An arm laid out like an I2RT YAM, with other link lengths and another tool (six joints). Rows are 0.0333 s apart.
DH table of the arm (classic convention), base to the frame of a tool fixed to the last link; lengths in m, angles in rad. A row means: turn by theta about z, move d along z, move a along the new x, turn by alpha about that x. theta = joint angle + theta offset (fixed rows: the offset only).
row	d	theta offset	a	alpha
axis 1	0.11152	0	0.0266	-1.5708
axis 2	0	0	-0.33	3.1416
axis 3	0	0.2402	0.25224	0
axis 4	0.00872	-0.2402	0.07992	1.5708
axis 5	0.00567	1.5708	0	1.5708
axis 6	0.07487	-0.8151	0.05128	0.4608
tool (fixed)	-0.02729	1.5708	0	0
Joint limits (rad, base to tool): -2.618..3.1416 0..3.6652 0..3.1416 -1.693..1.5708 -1.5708..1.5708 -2.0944..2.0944
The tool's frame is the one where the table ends.
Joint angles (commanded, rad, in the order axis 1, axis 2, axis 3, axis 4, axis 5, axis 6), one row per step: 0.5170 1.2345 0.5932 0.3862 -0.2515 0.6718; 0.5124 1.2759 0.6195 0.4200 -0.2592 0.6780; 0.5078 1.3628 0.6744 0.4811 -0.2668 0.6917; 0.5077 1.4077 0.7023 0.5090 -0.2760 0.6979; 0.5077 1.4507 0.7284 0.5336 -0.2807 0.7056; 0.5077 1.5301 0.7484 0.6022 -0.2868 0.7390
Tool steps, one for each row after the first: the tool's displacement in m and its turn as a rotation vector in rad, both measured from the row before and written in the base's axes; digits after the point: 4 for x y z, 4 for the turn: 0.0111 0.0053 0.0029 0.0151 -0.0111 0.0014; 0.0227 0.0117 0.0030 0.0252 -0.0152 -0.0001; 0.0114 0.0070 0.0000 0.0112 -0.0043 0.0077; 0.0107 0.0064 -0.0012 0.0099 -0.0009 0.0032; 0.0163 0.0098 -0.0114 0.0284 0.0160 0.0001
